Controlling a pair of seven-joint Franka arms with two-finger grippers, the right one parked.
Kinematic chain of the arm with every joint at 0, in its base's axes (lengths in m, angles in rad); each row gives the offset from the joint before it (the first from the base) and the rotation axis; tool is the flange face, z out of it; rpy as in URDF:
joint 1: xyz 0 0 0.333 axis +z
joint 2: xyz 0 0 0 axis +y
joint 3: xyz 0 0 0.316 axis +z
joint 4: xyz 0.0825 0 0 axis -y
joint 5: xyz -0.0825 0 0.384 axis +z
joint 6: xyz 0 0 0 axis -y
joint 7: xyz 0.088 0 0 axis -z
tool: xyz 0 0 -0.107 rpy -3.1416 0 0
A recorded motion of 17 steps. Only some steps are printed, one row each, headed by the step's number.
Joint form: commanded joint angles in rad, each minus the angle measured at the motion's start. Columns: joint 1, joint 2, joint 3, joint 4, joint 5, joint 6, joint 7.
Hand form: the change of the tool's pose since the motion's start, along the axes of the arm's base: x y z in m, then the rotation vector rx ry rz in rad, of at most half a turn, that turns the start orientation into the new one. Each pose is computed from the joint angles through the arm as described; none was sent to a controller.
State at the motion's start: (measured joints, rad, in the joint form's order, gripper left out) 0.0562 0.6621 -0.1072 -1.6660 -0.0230 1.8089 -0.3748
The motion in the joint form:
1: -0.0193 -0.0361 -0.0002 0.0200 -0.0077 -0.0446 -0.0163
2: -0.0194 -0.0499 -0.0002 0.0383 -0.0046 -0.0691 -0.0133
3: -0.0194 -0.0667 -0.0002 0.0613 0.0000 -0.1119 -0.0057
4: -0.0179 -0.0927 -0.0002 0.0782 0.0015 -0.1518 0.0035
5: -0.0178 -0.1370 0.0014 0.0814 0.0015 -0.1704 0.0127
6: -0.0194 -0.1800 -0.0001 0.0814 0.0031 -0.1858 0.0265
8: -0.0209 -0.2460 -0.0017 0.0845 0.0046 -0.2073 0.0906
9: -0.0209 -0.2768 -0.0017 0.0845 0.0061 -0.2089 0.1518
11: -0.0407 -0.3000 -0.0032 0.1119 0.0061 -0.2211 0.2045
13: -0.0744 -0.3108 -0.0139 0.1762 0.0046 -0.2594 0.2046
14: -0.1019 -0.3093 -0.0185 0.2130 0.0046 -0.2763 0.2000
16: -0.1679 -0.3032 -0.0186 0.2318 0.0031 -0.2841 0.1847
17: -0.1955 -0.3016 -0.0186 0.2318 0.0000 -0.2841 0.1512
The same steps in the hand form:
1: 0.0044 -0.0123 0.0286 0.0040 -0.0100 -0.0027
2: 0.0082 -0.0118 0.0434 0.0053 -0.0181 -0.0083
3: 0.0108 -0.0110 0.0616 0.0062 -0.0159 -0.0198
4: 0.0121 -0.0096 0.0834 0.0046 -0.0196 -0.0292
5: 0.0123 -0.0085 0.1120 0.0038 -0.0490 -0.0370
6: 0.0108 -0.0101 0.1385 0.0008 -0.0774 -0.0540
8: 0.0072 -0.0117 0.1803 -0.0226 -0.1281 -0.1164
9: 0.0055 -0.0116 0.1994 -0.0447 -0.1600 -0.1729
11: 0.0065 -0.0247 0.2252 -0.0661 -0.2000 -0.2425
13: 0.0082 -0.0514 0.2587 -0.0742 -0.2360 -0.2858
14: 0.0087 -0.0710 0.2734 -0.0781 -0.2535 -0.3129
16: 0.0031 -0.1125 0.2776 -0.0830 -0.2559 -0.3636
17: -0.0009 -0.1299 0.2766 -0.0765 -0.2526 -0.3590

